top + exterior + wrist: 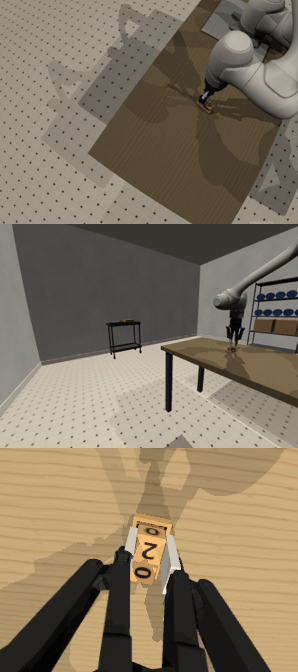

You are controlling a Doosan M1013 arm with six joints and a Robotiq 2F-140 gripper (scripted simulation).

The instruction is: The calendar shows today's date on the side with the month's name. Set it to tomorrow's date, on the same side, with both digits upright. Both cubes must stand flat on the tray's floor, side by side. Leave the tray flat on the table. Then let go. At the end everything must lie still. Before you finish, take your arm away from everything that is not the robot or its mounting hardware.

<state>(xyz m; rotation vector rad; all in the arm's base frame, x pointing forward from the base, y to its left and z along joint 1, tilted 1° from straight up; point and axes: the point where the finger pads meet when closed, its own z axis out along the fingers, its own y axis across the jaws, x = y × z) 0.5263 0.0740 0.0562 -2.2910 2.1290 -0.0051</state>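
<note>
My hand is 2 cm to the right of the wooden calendar tray and 5 cm above it.
</note>
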